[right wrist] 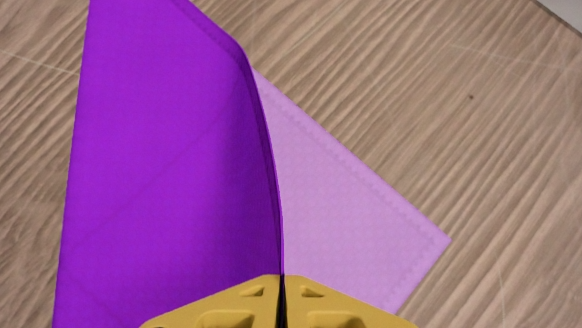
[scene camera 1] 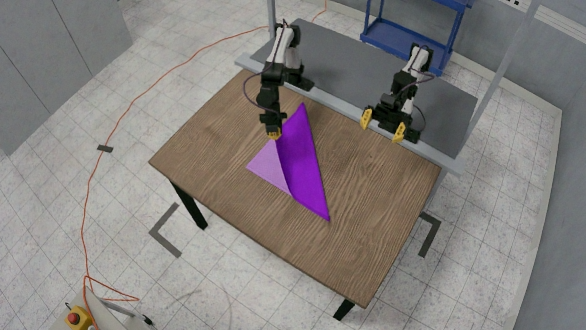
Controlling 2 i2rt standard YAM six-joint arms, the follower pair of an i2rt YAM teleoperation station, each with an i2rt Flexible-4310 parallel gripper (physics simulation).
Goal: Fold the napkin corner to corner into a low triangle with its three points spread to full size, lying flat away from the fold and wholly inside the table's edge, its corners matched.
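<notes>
The napkin (scene camera 1: 302, 160) (right wrist: 160, 150) is partly folded over on the wooden table (scene camera 1: 210, 125). Its deep purple side forms a long folded part, with points at the top and at the lower right in scene camera 1. A pale lilac part (scene camera 1: 267, 169) (right wrist: 345, 210) lies flat on the table, its corner pointing left in scene camera 1. My right gripper (scene camera 1: 274, 137) (right wrist: 282, 289) is shut on the napkin's purple flap, whose edge is raised between the fingertips. My left gripper (scene camera 1: 383, 125) is open and empty, above the table's back edge at the right, apart from the napkin.
A grey rail (scene camera 1: 345, 104) runs along the table's back edge, with the dark arm platform (scene camera 1: 345, 55) behind it. A blue cart (scene camera 1: 395, 40) stands farther back. The table's edge shows at the top right of the right wrist view.
</notes>
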